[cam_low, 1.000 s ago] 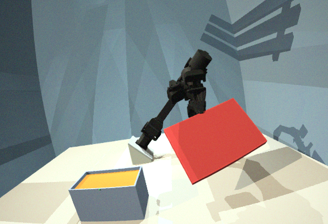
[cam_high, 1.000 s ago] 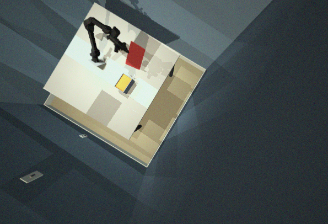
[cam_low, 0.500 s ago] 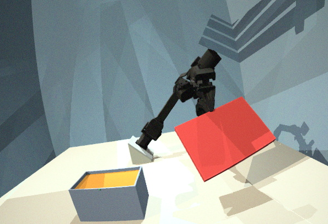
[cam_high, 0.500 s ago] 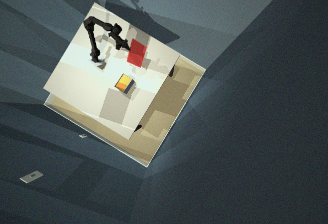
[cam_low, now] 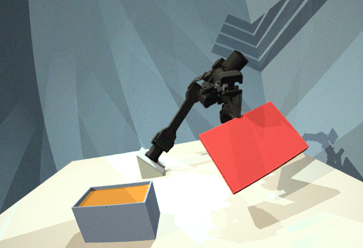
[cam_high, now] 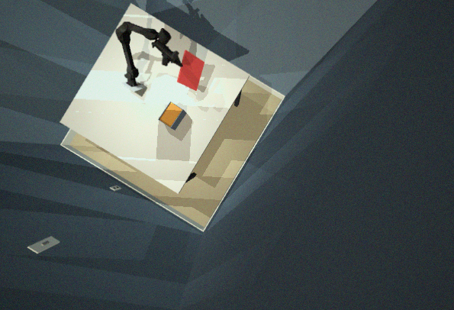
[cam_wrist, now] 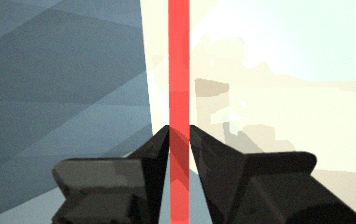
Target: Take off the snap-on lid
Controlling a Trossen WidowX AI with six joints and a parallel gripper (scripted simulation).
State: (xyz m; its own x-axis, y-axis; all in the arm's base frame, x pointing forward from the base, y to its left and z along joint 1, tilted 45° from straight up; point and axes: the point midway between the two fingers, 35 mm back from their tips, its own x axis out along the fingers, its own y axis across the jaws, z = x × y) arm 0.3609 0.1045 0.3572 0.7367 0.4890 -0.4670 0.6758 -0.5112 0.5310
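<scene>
Right now my gripper tip is 6 cm short of the red lid, 5 cm above it and 3 cm to the right of it. Also, from my gripper tip: grey-blue storage box (35 cm to the right, 18 cm below, 8 cm ahead).
</scene>
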